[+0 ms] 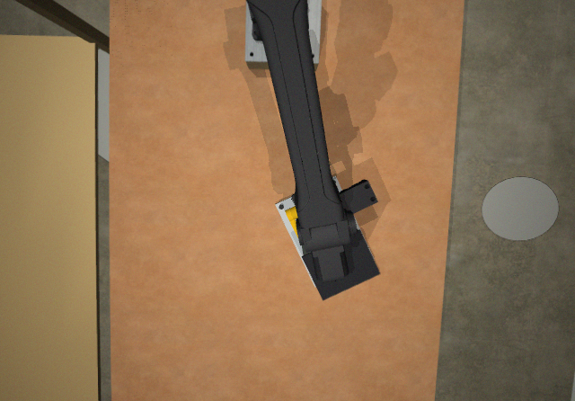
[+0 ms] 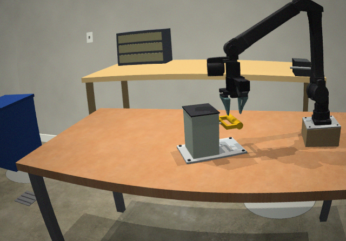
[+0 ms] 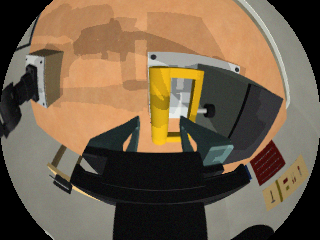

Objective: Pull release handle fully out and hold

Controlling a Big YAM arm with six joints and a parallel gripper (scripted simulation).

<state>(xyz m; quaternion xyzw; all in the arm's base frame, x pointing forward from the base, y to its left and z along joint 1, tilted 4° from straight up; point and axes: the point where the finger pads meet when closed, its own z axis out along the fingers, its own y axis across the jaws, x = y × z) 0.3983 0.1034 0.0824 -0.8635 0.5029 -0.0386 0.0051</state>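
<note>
My hand is 5 cm short of the yellow release handle, 3 cm to the right of it and 4 cm above it.
</note>
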